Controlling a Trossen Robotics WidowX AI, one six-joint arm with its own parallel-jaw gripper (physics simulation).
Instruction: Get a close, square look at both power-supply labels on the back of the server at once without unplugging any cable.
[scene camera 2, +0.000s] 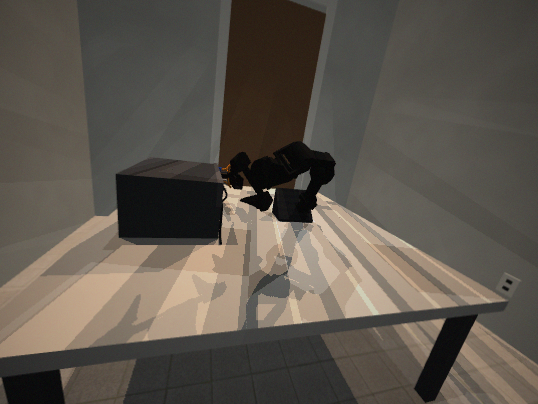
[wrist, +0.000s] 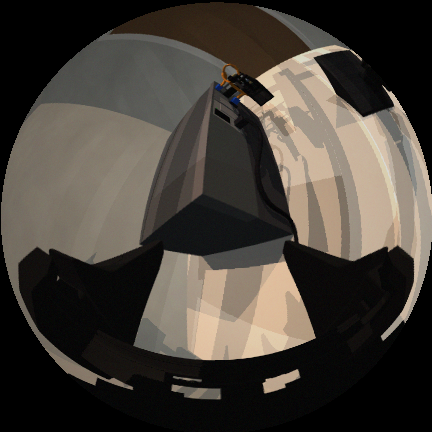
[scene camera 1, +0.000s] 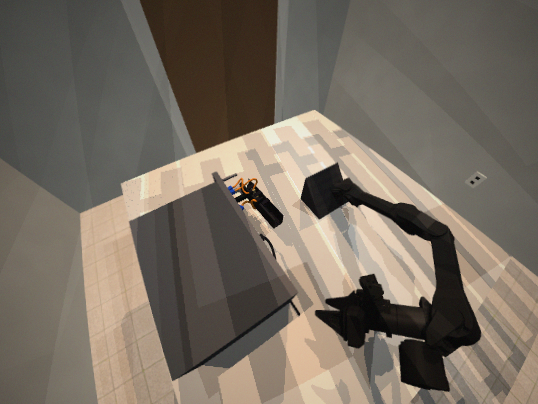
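Where they show: gripper, fingertip midpoint: (scene camera 2: 233, 189) (wrist: 224, 247) (scene camera 1: 320, 306); arm's base, origin of the base link: (scene camera 2: 302, 207) (scene camera 1: 337, 189).
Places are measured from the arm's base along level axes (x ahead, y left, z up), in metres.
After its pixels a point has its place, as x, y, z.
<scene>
The dark box-shaped server (scene camera 1: 200, 270) @[0.623, -0.017, 0.148] (scene camera 2: 167, 207) @[0.640, 0.162, 0.049] (wrist: 227, 165) @[0.458, 0.128, 0.113] stands on the table. Its back faces the arm's side. In the wrist view that back is steeply slanted, and no power-supply label can be made out. A black cable (scene camera 1: 271, 245) @[0.412, 0.025, 0.061] (wrist: 258, 170) @[0.447, 0.109, 0.054] hangs from a socket on the back. Orange cables (scene camera 1: 256, 182) @[0.326, -0.157, 0.150] (wrist: 223, 71) @[0.357, -0.166, 0.162] and blue plugs (scene camera 1: 231, 190) @[0.409, -0.190, 0.141] (wrist: 235, 101) @[0.411, -0.137, 0.079] are at the far end of the back. My gripper (scene camera 1: 321, 306) @[0.447, 0.243, 0.144] (wrist: 224, 247) @[0.447, 0.243, 0.144] is open and empty, apart from the server, beyond its near corner.
A long black block (scene camera 1: 269, 211) @[0.340, -0.070, 0.082] (wrist: 259, 91) @[0.345, -0.070, 0.081] sticks out from the cable end of the back. The arm's black base (scene camera 1: 322, 192) @[0.077, -0.027, 0.015] (scene camera 2: 290, 206) @[0.066, -0.010, 0.000] (wrist: 355, 82) stands on the table (scene camera 2: 280, 327) @[0.409, 0.601, -0.068]. A wall outlet (scene camera 1: 475, 180) (scene camera 2: 508, 284) is at the right.
</scene>
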